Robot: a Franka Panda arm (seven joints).
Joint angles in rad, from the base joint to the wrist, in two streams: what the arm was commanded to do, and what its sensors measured. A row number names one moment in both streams.
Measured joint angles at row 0: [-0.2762 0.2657 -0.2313 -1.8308 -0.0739 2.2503 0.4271]
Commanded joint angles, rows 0 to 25: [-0.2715 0.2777 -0.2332 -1.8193 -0.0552 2.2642 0.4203]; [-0.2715 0.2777 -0.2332 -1.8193 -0.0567 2.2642 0.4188]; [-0.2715 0.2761 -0.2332 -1.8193 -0.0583 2.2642 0.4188]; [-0.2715 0.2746 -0.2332 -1.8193 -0.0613 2.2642 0.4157]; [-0.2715 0.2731 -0.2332 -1.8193 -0.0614 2.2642 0.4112]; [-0.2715 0.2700 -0.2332 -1.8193 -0.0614 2.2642 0.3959]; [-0.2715 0.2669 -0.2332 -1.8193 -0.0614 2.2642 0.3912]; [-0.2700 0.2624 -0.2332 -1.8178 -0.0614 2.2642 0.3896]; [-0.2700 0.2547 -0.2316 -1.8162 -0.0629 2.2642 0.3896]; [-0.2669 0.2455 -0.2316 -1.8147 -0.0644 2.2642 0.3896]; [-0.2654 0.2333 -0.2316 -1.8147 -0.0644 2.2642 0.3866]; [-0.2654 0.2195 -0.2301 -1.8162 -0.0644 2.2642 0.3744]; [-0.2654 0.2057 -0.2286 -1.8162 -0.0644 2.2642 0.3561]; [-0.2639 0.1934 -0.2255 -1.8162 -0.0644 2.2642 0.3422]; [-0.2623 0.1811 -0.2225 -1.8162 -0.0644 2.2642 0.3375]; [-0.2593 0.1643 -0.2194 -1.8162 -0.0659 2.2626 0.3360]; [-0.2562 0.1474 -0.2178 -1.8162 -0.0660 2.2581 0.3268]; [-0.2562 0.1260 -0.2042 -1.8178 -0.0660 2.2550 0.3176]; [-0.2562 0.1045 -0.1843 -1.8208 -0.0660 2.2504 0.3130]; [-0.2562 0.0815 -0.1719 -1.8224 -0.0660 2.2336 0.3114]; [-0.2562 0.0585 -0.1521 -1.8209 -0.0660 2.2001 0.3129]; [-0.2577 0.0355 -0.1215 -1.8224 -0.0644 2.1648 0.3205]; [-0.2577 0.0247 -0.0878 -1.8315 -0.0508 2.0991 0.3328]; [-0.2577 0.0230 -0.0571 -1.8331 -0.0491 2.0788 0.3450]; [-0.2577 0.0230 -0.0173 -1.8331 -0.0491 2.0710 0.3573]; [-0.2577 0.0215 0.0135 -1.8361 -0.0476 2.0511 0.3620]
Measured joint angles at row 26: [-0.2515 0.0381 -0.0767 -1.8136 -0.0611 2.0946 0.3381]
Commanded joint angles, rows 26 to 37: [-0.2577 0.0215 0.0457 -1.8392 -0.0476 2.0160 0.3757]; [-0.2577 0.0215 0.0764 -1.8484 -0.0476 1.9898 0.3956]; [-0.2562 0.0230 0.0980 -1.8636 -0.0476 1.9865 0.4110]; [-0.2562 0.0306 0.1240 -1.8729 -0.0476 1.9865 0.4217]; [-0.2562 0.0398 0.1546 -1.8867 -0.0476 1.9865 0.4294]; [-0.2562 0.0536 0.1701 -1.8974 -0.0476 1.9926 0.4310]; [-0.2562 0.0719 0.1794 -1.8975 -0.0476 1.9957 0.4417]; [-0.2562 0.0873 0.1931 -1.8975 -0.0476 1.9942 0.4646]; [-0.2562 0.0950 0.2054 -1.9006 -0.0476 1.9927 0.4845]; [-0.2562 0.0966 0.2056 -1.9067 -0.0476 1.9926 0.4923]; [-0.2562 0.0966 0.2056 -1.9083 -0.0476 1.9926 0.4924]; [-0.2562 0.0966 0.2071 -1.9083 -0.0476 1.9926 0.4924]
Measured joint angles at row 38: [-0.2432 0.1021 0.1929 -1.9057 -0.0571 1.9961 0.4769]
